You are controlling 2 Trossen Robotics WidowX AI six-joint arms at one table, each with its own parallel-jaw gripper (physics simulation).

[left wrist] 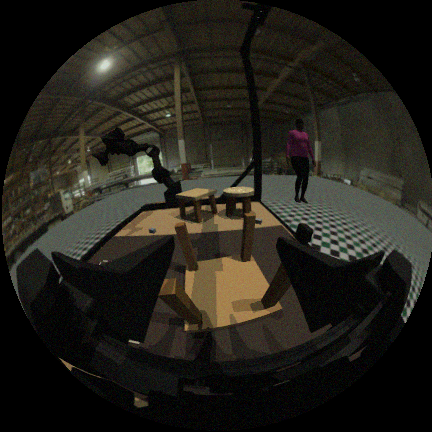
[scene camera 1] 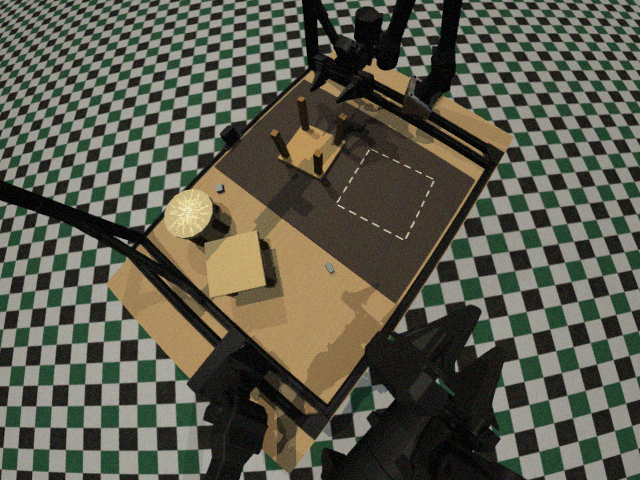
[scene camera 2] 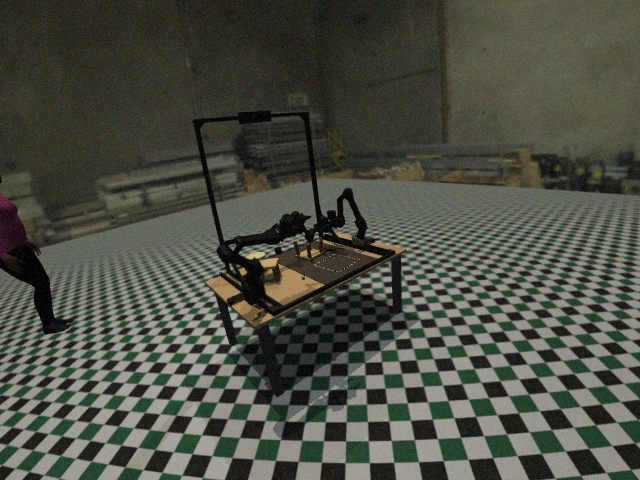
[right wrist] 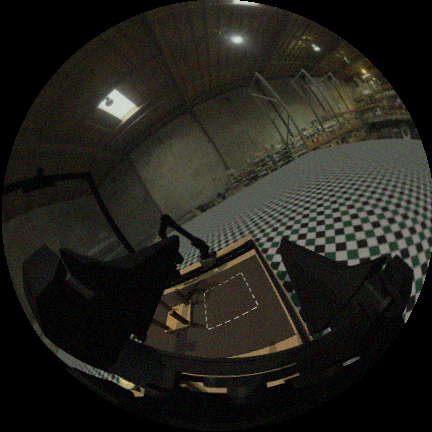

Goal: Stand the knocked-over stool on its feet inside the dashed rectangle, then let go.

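Pixels of known places: left gripper, fingertip midpoint: [left wrist: 227, 242] [scene camera 1: 323, 96]; right gripper, fingertip midpoint: [left wrist: 95, 145] [scene camera 1: 490, 329] [scene camera 2: 315, 221] [right wrist: 230, 243]; left arm's base, origin of the base link: [scene camera 1: 422, 92] [scene camera 2: 359, 236] [right wrist: 204, 256]; right arm's base, origin of the base link: [left wrist: 171, 185] [scene camera 1: 231, 384] [scene camera 2: 251, 280].
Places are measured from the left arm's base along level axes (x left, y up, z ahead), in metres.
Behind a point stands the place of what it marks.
The knocked-over stool [scene camera 1: 303, 147] {x -0.324, y -0.052, z 0.271 m} [scene camera 2: 303, 253] {x -0.344, y -0.052, z 0.284 m} [left wrist: 230, 280] {x -0.310, y -0.052, z 0.275 m} [right wrist: 186, 309] {x -0.236, y -0.052, z 0.266 m} lies upside down on the dark mat [scene camera 1: 382, 273] {x 0.003, y -0.067, z 0.591 m}, its square seat down and its four brown legs pointing up. It is beside the dashed rectangle [scene camera 1: 370, 150] [right wrist: 241, 273], to its left in scene camera 1. My left gripper [scene camera 1: 329, 93] {x -0.273, y 0.099, z 0.208 m} [left wrist: 227, 242] {x -0.273, y 0.099, z 0.208 m} is open and empty, above and behind the stool toward the top of scene camera 1; its fingers frame the stool in the left wrist view. My right gripper [scene camera 1: 486, 330] {x 0.041, y 0.323, z 0.682 m} [right wrist: 230, 243] {x 0.041, y 0.323, z 0.682 m} is open and empty, raised at the lower right of scene camera 1, away from the stool.
A square-topped stool [scene camera 1: 235, 263] {x -0.354, y 0.042, z 0.681 m} [left wrist: 197, 194] {x -0.351, y 0.042, z 0.617 m} and a round-topped stool [scene camera 1: 189, 213] {x -0.523, y 0.041, z 0.595 m} [left wrist: 239, 191] {x -0.507, y 0.041, z 0.553 m} stand upright on the wooden part. Small grey blocks [scene camera 1: 220, 188] {x -0.534, y -0.056, z 0.473 m} [scene camera 1: 329, 268] {x -0.141, y -0.055, z 0.619 m} lie nearby. Black rails edge the table. A person [scene camera 2: 12, 227] [left wrist: 300, 145] stands beyond it.
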